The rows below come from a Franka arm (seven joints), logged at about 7 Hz.
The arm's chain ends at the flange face. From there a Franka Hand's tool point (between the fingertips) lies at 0.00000 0.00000 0.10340 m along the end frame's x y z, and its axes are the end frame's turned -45 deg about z.
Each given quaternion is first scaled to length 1.
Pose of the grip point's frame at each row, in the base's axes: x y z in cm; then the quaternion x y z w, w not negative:
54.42, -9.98, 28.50, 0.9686, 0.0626, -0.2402, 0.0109
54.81, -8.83, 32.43, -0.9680, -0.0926, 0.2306, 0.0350
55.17, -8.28, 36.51, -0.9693, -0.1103, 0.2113, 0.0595
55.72, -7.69, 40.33, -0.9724, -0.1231, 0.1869, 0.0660
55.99, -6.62, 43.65, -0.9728, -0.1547, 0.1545, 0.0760
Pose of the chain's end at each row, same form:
59.22, -9.45, 37.64, 0.9189, -0.3128, -0.2178, 0.1020
59.49, -9.09, 41.64, 0.9298, -0.2849, -0.2264, 0.0559
59.54, -8.99, 45.85, 0.9378, -0.2690, -0.2180, 0.0259
59.65, -8.54, 49.86, 0.9455, -0.2584, -0.1979, 0.0105
59.34, -7.65, 53.38, -0.9580, 0.2294, 0.1718, 0.0111

